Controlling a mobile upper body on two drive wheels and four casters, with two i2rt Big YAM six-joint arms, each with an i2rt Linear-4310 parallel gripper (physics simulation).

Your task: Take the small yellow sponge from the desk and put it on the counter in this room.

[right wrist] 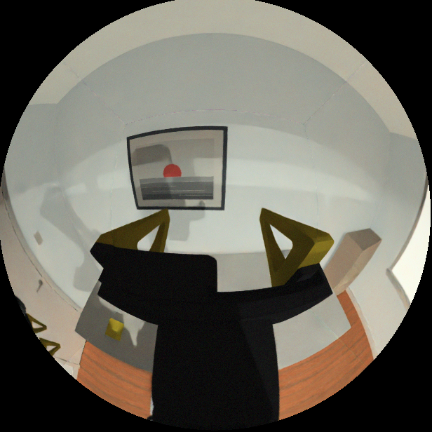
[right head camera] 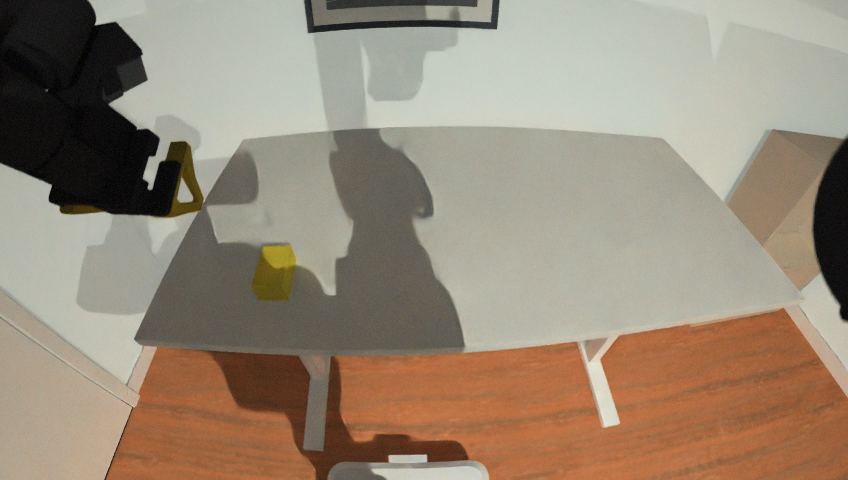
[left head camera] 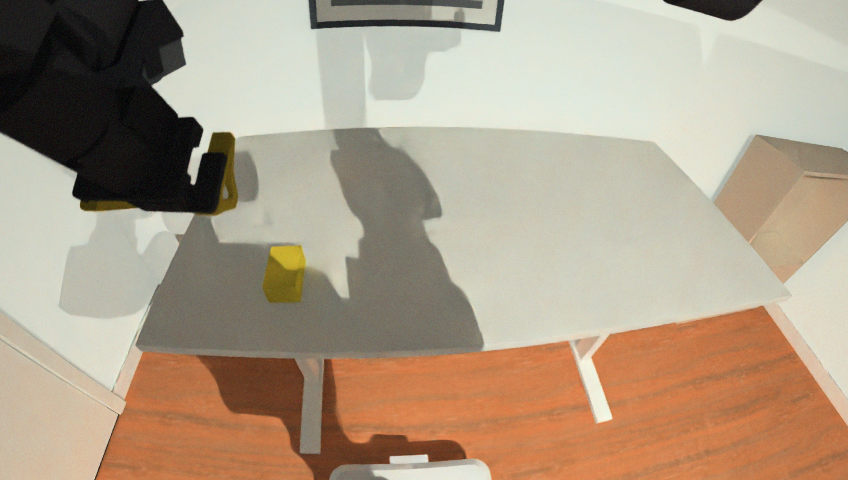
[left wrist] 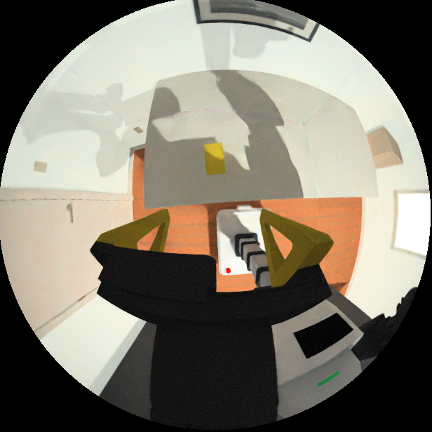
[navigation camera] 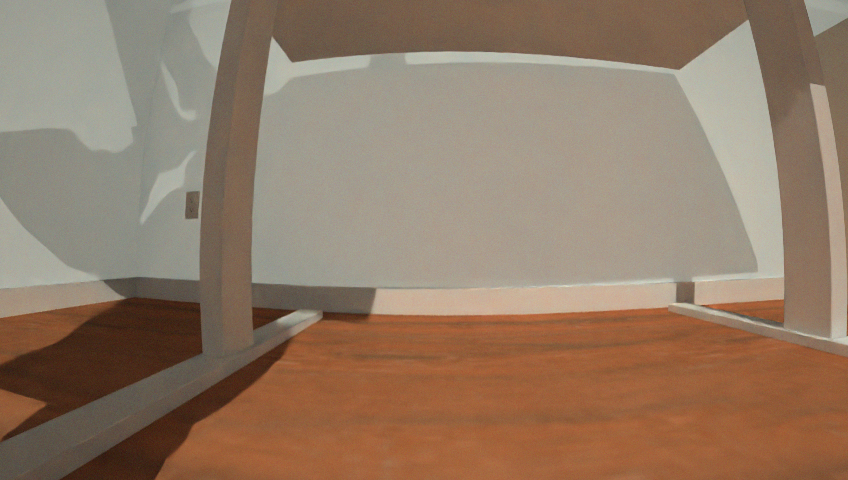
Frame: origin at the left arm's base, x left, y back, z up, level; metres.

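Seen in the pictures: left gripper, fingertip midpoint: [right head camera: 165, 203] [left head camera: 193, 200].
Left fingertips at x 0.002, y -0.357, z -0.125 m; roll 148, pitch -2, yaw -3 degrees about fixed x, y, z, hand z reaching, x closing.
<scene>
A point is followed by its place in that frame.
The small yellow sponge [left head camera: 284, 274] @[x -0.001, y -0.507, z -0.415 m] [right head camera: 273, 273] @[x -0.003, y -0.507, z -0.415 m] [left wrist: 214, 159] [right wrist: 114, 329] lies on the left part of the white desk [left head camera: 565, 237] @[x -0.583, y -0.633, z -0.460 m] [right head camera: 565, 237] @[x -0.597, y -0.633, z -0.460 m] [left wrist: 335, 150] [right wrist: 312, 330], partly in shadow. My left gripper [left wrist: 214, 213] is open and empty; in the head views it hangs at the upper left, apart from the sponge, and in its wrist view the sponge shows beyond the fingertips. My right gripper [right wrist: 214, 213] is open and empty, raised and facing the wall with the picture. The counter does not show in these views.
A framed picture [right wrist: 224, 170] hangs on the wall behind the desk. A tan box-like piece [left head camera: 767, 190] @[x -1.772, y -0.949, z -0.510 m] [right head camera: 773, 184] @[x -1.771, y -1.002, z -0.533 m] [left wrist: 384, 147] [right wrist: 356, 257] is beyond the desk's right end. A door [left wrist: 70, 240] is at the left. Desk legs [navigation camera: 229, 178] @[x 0.139, y -0.724, z -1.064 m] [navigation camera: 803, 178] @[x -1.054, y -0.772, z -1.041 m] stand ahead of the base [left head camera: 410, 471] @[x -0.227, y -0.290, z -1.150 m].
</scene>
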